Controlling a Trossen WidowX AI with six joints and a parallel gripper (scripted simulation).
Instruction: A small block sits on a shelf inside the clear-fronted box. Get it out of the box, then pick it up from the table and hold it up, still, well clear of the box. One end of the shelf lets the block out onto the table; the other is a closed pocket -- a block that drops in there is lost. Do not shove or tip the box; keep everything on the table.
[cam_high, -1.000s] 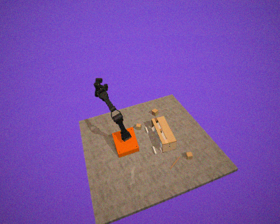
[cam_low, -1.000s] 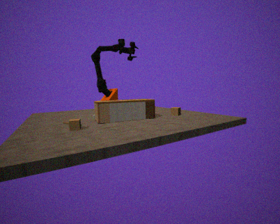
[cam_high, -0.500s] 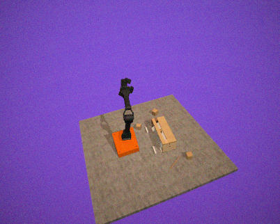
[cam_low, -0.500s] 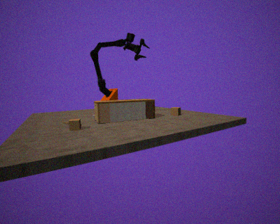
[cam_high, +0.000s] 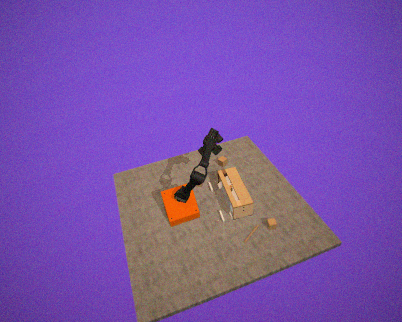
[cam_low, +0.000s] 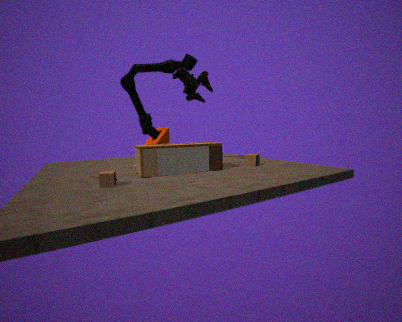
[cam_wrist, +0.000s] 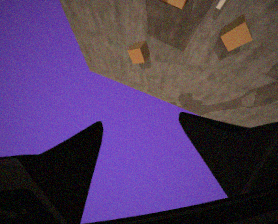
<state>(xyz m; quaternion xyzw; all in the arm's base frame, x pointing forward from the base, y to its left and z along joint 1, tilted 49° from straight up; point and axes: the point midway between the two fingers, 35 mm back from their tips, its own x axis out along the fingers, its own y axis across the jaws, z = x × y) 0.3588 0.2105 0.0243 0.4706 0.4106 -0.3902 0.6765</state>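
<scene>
The tan box lies 300 mm below my gripper tip and 220 mm to the right of it. Round my gripper tip: tan block (280 mm below, 190 mm to the right, 20 mm ahead); thin brown stick (550 mm to the right, 360 mm below, 40 mm behind).
</scene>
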